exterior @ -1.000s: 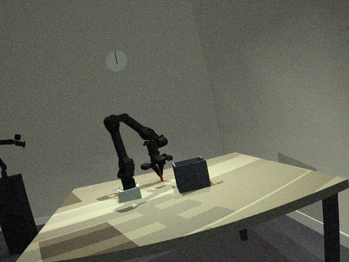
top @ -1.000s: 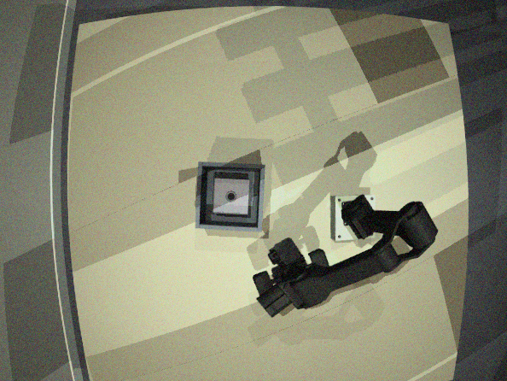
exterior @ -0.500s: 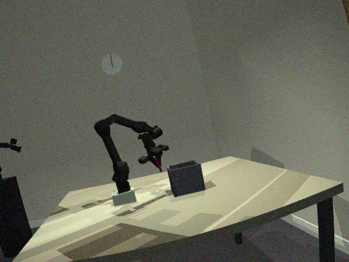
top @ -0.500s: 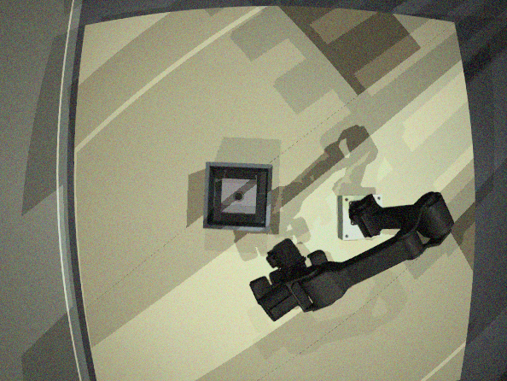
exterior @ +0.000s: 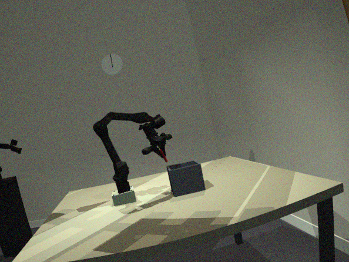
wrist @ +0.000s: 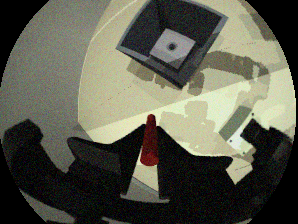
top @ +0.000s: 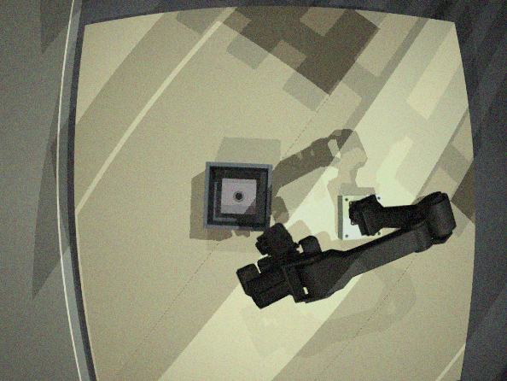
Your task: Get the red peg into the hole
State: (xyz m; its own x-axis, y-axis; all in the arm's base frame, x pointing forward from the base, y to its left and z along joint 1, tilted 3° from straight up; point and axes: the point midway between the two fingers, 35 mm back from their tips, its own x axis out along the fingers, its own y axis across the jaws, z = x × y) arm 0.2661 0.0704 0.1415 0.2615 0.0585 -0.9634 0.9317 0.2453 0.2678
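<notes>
The plate is 50 mm ahead of my gripper tip, 160 mm to the right of it and 130 mm below it. From my gripper tip the other things lie so: red peg: 10 mm above.
</notes>
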